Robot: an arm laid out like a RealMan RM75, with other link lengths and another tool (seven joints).
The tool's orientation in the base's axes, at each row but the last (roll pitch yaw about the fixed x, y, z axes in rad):
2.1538, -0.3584, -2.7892
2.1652, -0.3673, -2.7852
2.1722, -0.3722, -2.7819
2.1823, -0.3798, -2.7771
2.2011, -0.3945, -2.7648
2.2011, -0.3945, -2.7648
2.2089, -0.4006, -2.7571
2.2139, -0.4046, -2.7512
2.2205, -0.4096, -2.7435
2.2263, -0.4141, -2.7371
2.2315, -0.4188, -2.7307
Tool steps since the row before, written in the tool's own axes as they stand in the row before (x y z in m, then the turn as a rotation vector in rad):
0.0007, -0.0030, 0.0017, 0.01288, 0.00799, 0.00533
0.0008, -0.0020, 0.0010, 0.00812, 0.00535, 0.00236
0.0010, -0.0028, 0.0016, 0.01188, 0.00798, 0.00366
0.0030, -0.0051, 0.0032, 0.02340, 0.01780, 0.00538
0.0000, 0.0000, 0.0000, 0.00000, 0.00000, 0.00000
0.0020, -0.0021, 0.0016, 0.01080, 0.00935, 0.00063
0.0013, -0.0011, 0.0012, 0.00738, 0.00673, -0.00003
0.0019, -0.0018, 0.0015, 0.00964, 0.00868, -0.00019
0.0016, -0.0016, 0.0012, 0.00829, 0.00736, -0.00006
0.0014, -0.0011, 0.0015, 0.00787, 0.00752, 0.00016
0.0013, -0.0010, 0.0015, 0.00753, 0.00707, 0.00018
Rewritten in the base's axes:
-0.0017, -0.0009, -0.0030, -0.01314, 0.00459, 0.00802
-0.0013, -0.0008, -0.0018, -0.00778, 0.00239, 0.00582
-0.0019, -0.0010, -0.0026, -0.01148, 0.00373, 0.00852
-0.0046, -0.0021, -0.0045, -0.02154, 0.00743, 0.01934
0.0000, 0.0000, 0.0000, 0.00000, 0.00000, 0.00000
-0.0027, -0.0010, -0.0017, -0.00892, 0.00294, 0.01078
-0.0018, -0.0004, -0.0010, -0.00583, 0.00194, 0.00787
-0.0025, -0.0009, -0.0014, -0.00755, 0.00236, 0.01028
-0.0021, -0.0009, -0.0012, -0.00655, 0.00202, 0.00871
-0.0020, -0.0003, -0.0011, -0.00631, 0.00242, 0.00853
-0.0020, -0.0002, -0.0010, -0.00606, 0.00225, 0.00806

